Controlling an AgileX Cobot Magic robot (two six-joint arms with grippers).
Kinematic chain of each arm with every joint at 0, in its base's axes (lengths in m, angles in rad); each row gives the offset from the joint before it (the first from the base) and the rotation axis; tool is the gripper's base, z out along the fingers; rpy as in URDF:
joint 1: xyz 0 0 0.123 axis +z
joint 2: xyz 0 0 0 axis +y
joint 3: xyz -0.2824 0 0.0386 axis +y
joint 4: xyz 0.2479 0 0.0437 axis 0.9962 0 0.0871
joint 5: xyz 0 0 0 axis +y
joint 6: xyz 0.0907 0 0.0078 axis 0.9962 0 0.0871
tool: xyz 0 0 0 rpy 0 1.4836 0
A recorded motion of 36 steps. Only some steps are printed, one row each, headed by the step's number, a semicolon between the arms.
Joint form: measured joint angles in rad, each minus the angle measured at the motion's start. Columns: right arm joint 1, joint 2, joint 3, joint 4, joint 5, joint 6; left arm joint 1, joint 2, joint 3, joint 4, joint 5, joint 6.
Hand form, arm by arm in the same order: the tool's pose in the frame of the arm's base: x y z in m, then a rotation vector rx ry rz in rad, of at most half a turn. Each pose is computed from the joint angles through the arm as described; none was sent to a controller.
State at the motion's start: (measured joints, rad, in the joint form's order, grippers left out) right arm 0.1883 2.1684 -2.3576 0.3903 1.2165 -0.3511; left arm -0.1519 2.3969 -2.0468 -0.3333 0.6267 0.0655
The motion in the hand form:
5: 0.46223 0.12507 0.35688 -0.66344 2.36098 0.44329; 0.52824 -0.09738 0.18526 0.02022 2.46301 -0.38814
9: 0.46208 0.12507 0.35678 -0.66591 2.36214 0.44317; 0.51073 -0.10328 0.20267 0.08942 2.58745 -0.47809
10: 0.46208 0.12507 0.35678 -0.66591 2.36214 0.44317; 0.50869 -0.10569 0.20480 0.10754 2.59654 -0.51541
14: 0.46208 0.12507 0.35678 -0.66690 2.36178 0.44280; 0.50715 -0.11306 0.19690 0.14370 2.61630 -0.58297
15: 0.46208 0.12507 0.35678 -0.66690 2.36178 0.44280; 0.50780 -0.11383 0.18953 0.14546 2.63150 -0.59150
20: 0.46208 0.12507 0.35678 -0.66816 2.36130 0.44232; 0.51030 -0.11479 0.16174 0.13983 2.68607 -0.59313
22: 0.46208 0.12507 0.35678 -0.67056 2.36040 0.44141; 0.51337 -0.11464 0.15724 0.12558 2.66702 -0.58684
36: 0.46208 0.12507 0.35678 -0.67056 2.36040 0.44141; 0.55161 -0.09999 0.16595 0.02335 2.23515 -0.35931
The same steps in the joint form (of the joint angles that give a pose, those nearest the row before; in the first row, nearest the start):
5: 0.0074 0.0000 0.0000 0.0034 0.0017 -0.0170; 0.0017 -0.0193 -0.0105 0.0220 0.0390 -0.0206
9: 0.0074 0.0000 0.0000 0.0033 0.0038 -0.0182; 0.0008 -0.0628 -0.0182 -0.0404 0.2326 0.0213
10: 0.0074 0.0000 0.0000 0.0033 0.0038 -0.0182; 0.0008 -0.0654 -0.0214 -0.0737 0.2570 0.0441
14: 0.0074 0.0000 0.0000 0.0033 0.0038 -0.0191; -0.0049 -0.0485 -0.0210 -0.1361 0.2802 0.0911
15: 0.0074 0.0000 0.0000 0.0033 0.0038 -0.0191; -0.0051 -0.0340 -0.0210 -0.1436 0.2839 0.0969
20: 0.0074 0.0000 0.0000 0.0033 0.0038 -0.0202; -0.0059 0.0193 -0.0211 -0.1445 0.2860 0.1002
22: 0.0074 0.0000 0.0000 0.0033 0.0038 -0.0223; -0.0059 0.0298 -0.0210 -0.1476 0.2543 0.1016
36: 0.0074 0.0000 0.0000 0.0033 0.0038 -0.0223; -0.0039 0.0556 -0.0218 -0.0664 -0.2475 0.1016

